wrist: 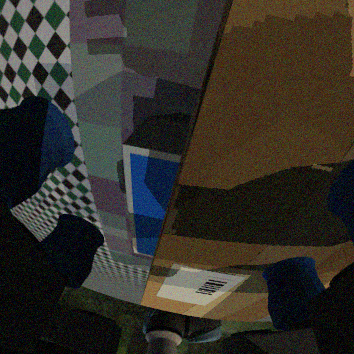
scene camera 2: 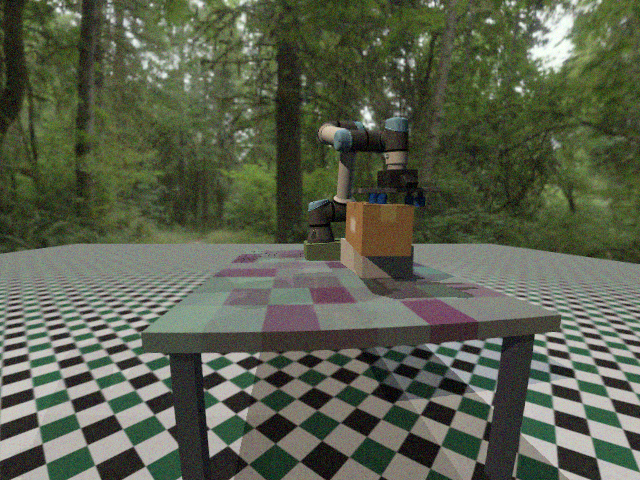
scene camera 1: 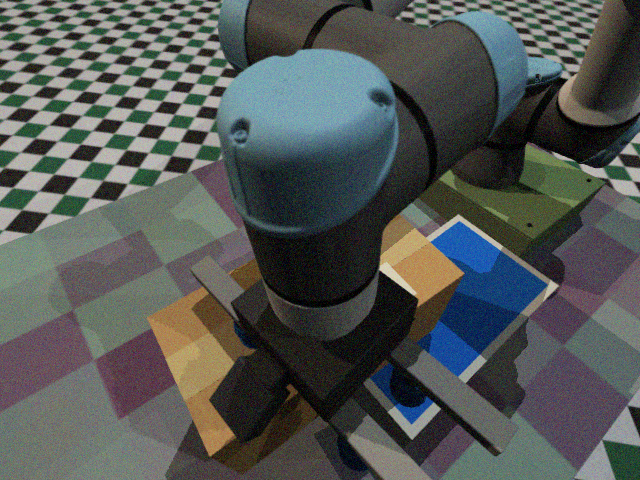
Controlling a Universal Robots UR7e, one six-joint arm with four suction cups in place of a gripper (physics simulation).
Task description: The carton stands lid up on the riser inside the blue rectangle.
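Where they show: end effector, tool point: [wrist: 186,211]; arm's base, origin of the base link: [scene camera 2: 321,241] [scene camera 1: 484,168].
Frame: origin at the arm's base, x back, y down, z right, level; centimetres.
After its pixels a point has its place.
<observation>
The brown carton [scene camera 1: 191,343] {x -72.0, y -17.7, z 1.3 cm} [scene camera 2: 380,229] {x -74.1, y -10.1, z 1.6 cm} [wrist: 274,105] {x -69.1, y -17.9, z -7.5 cm} stands lid up, its barcode label [wrist: 204,286] {x -56.5, y -19.0, z -7.7 cm} on top. It rests on the left part of the riser [scene camera 2: 366,267] {x -56.8, y 4.5, z -2.1 cm}. The right part of the blue rectangle [scene camera 1: 490,281] {x -30.4, y -3.5, z -16.0 cm} [wrist: 144,189] {x -50.2, y -3.5, z -17.7 cm} shows bare beside it. My suction gripper [scene camera 1: 328,376] {x -63.6, y -17.5, z -9.7 cm} [scene camera 2: 396,197] {x -63.6, y -17.5, z -9.7 cm} sits on the carton's lid. One cup [scene camera 1: 244,333] presses on the lid. Two cups [scene camera 1: 409,388] [scene camera 1: 351,452] hang past the carton's edge, one of them over the blue rectangle. The carton's left end reaches beyond the rectangle.
The riser stands on a patchwork table [scene camera 1: 132,286] {x -70.5, y 8.5, z 32.4 cm} [scene camera 2: 294,310] {x -85.6, y 8.6, z 29.2 cm}. The arm's base [scene camera 2: 320,224] {x -5.4, y -9.8, z 1.9 cm} sits on a green plate [scene camera 1: 509,200] {x -6.7, y -0.8, z -9.0 cm} [scene camera 2: 323,250] {x -11.1, y 3.5, z 1.6 cm} behind the riser. The arm's elbow [scene camera 1: 309,138] {x -68.0, y -46.2, z -10.2 cm} hides much of the carton in scene camera 1. Checkered floor surrounds the table.
</observation>
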